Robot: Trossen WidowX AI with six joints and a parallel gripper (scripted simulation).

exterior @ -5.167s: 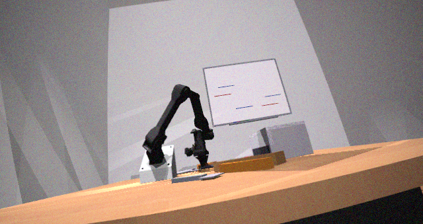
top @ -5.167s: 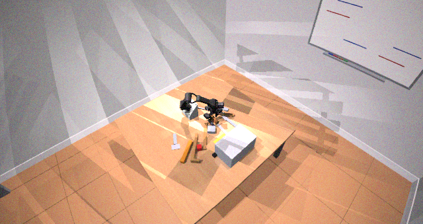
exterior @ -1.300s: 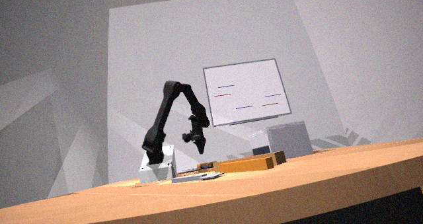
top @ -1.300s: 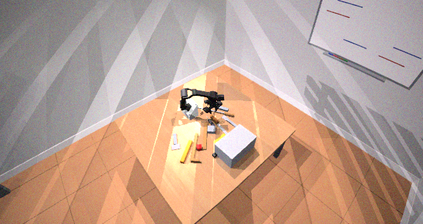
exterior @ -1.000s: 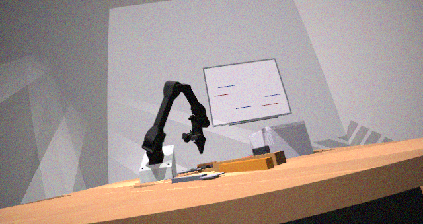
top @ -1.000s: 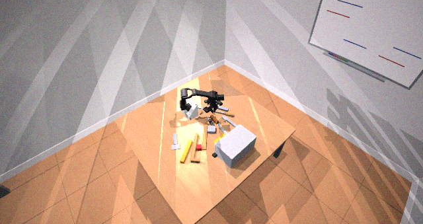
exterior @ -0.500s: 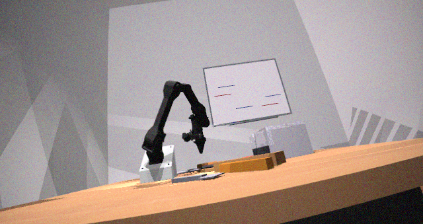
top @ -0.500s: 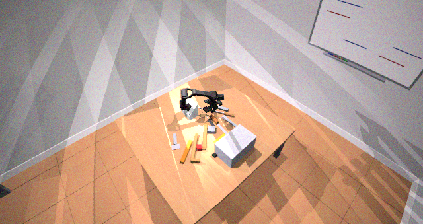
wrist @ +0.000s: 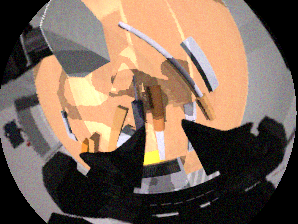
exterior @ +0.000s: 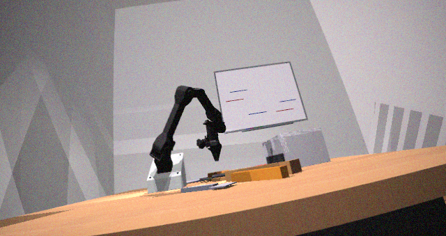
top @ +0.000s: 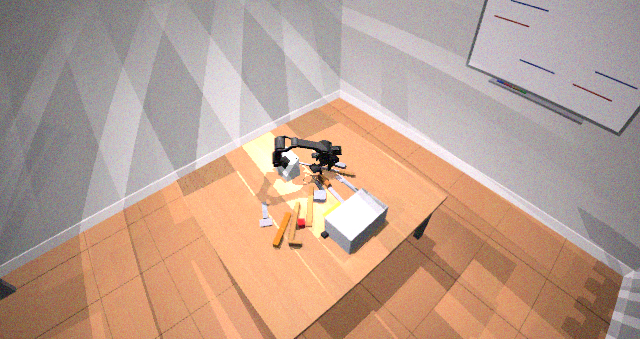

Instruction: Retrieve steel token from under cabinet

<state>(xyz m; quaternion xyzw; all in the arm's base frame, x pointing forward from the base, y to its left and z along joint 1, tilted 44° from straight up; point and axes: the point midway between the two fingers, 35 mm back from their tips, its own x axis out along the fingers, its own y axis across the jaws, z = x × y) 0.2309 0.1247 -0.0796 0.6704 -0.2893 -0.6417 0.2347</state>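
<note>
Now: the grey block 8 cm ahead of my gripper tip, 10 cm to the right of it and 8 cm below it. Also, from my gripper tip: thin wooden stick: 9 cm ahead, 19 cm to the right, 9 cm below; then red block: 17 cm ahead, 31 cm to the right, 7 cm below; then grey bar: 9 cm behind, 16 cm to the left, 8 cm below.
</note>
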